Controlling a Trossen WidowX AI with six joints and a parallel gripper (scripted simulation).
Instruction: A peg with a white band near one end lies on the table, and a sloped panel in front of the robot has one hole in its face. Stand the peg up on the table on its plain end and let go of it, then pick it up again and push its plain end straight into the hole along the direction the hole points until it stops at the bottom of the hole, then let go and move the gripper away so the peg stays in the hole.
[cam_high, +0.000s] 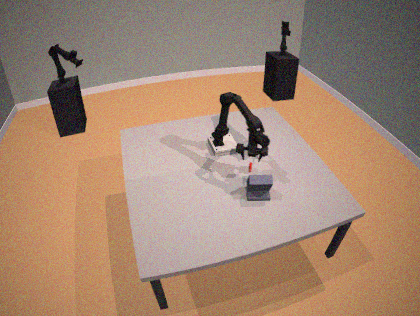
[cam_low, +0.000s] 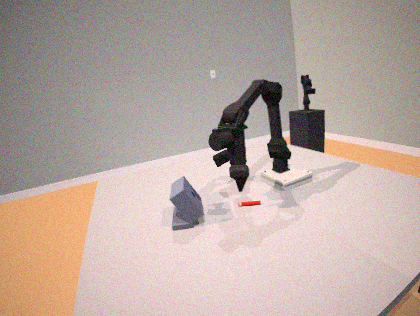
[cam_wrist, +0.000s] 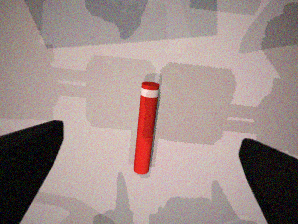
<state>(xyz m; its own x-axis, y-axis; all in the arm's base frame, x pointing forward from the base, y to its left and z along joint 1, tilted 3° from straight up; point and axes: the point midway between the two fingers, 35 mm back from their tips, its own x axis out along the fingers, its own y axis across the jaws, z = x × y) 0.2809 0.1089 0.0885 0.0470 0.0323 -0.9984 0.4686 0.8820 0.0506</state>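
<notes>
Right now my gripper tip is 1 cm past the red peg, 1 cm to the right of it and 7 cm above it. From my gripper tip the other things lie so: grey sloped panel 19 cm ahead, 3 cm to the right.
</notes>
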